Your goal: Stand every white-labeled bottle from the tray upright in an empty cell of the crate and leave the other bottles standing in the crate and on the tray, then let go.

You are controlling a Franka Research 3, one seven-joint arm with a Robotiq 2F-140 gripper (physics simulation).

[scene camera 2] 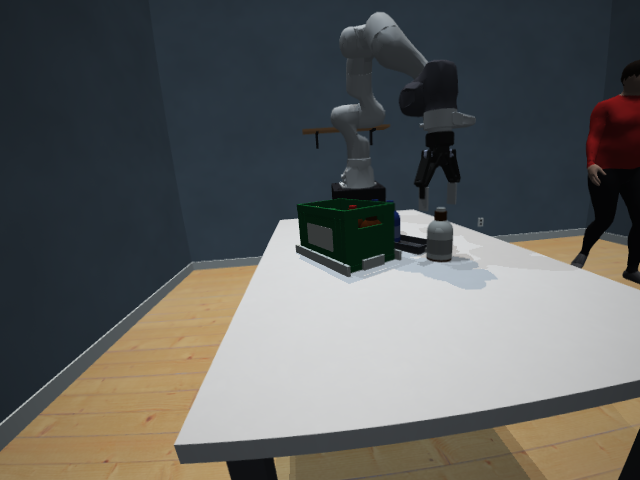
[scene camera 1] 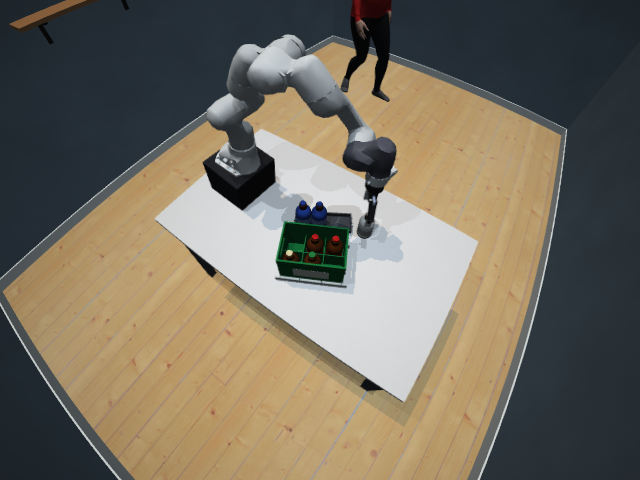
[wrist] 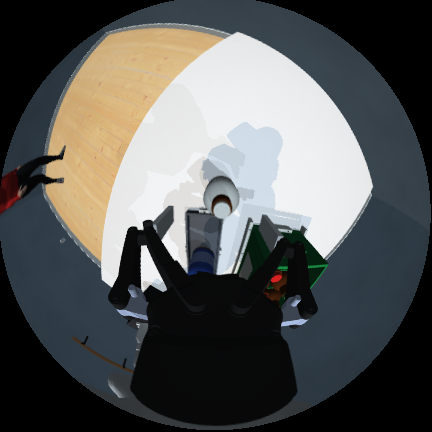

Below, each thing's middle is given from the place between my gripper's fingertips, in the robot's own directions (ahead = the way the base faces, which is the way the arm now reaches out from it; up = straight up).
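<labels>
Looking at the white-labeled bottle (scene camera 2: 440,231), I find it 80 mm below my hand and 10 mm ahead of it.
</labels>
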